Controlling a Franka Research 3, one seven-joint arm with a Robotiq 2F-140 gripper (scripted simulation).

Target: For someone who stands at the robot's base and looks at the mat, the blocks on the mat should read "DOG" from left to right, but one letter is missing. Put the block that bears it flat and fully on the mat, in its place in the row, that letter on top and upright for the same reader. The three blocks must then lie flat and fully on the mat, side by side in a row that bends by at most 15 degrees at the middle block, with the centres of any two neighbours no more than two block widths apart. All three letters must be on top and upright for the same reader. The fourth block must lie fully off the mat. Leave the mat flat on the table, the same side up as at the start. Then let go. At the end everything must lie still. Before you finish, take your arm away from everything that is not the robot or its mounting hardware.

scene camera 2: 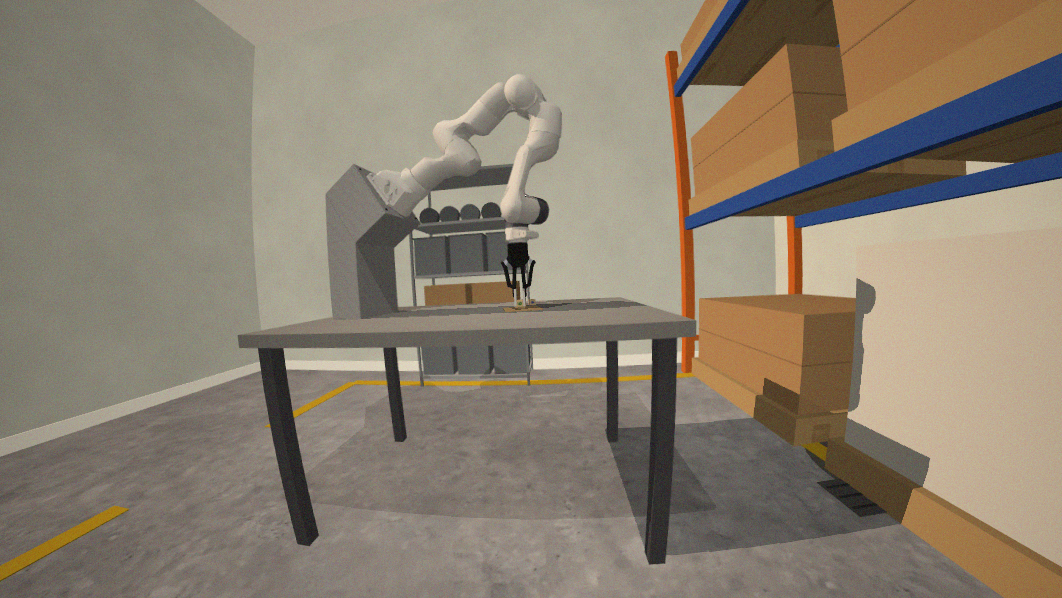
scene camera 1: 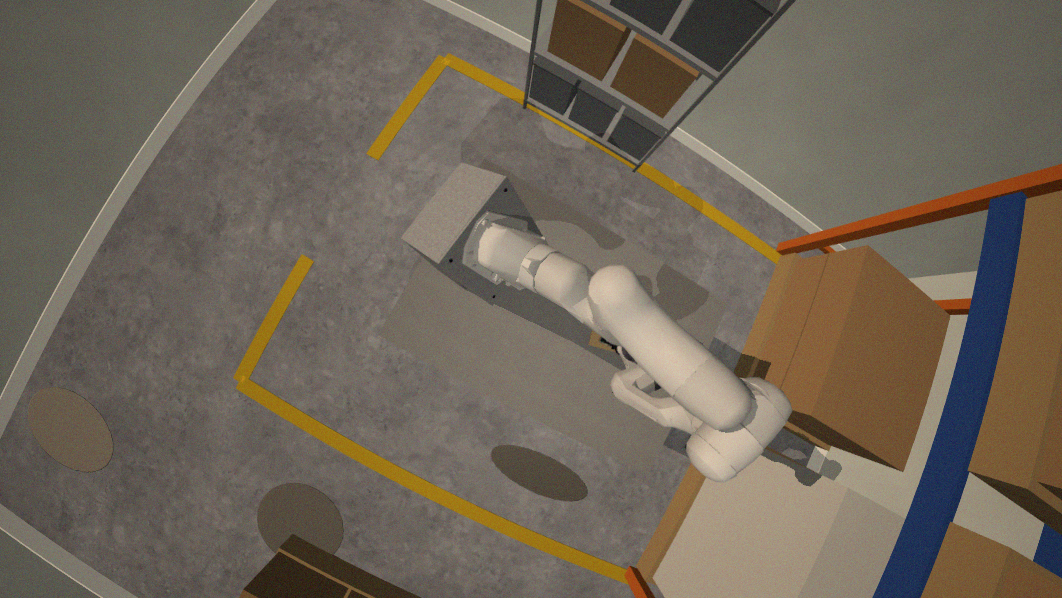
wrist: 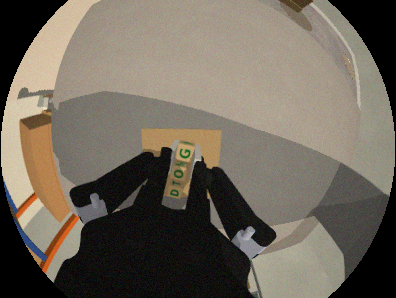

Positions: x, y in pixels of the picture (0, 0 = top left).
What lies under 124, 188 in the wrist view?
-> My gripper.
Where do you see a mat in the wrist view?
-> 153, 140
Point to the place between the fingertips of my gripper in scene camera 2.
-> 520, 306
